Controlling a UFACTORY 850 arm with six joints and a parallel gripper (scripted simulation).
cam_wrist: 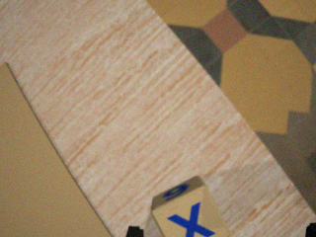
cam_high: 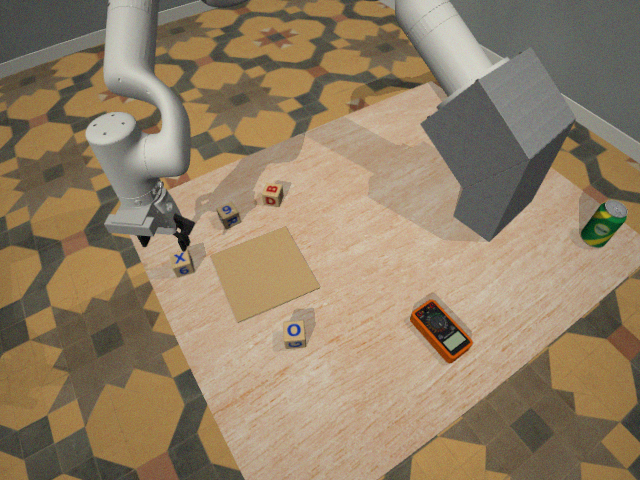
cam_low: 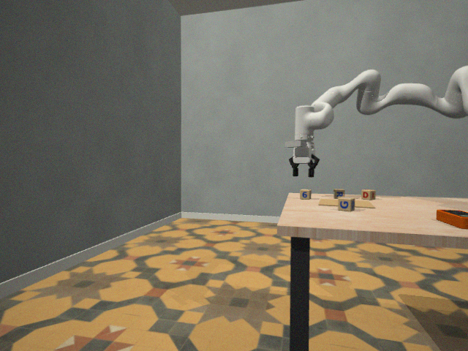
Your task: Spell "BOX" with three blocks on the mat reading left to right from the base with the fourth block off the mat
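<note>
Now: the X block 9 cm below my hand and 1 cm behind it. From my hand the other things lie so: B block 31 cm behind, 9 cm below, 2 cm to the right; then O block 32 cm to the left, 9 cm below, 9 cm behind; then tan mat 15 cm behind, 14 cm to the left, 11 cm below.
</note>
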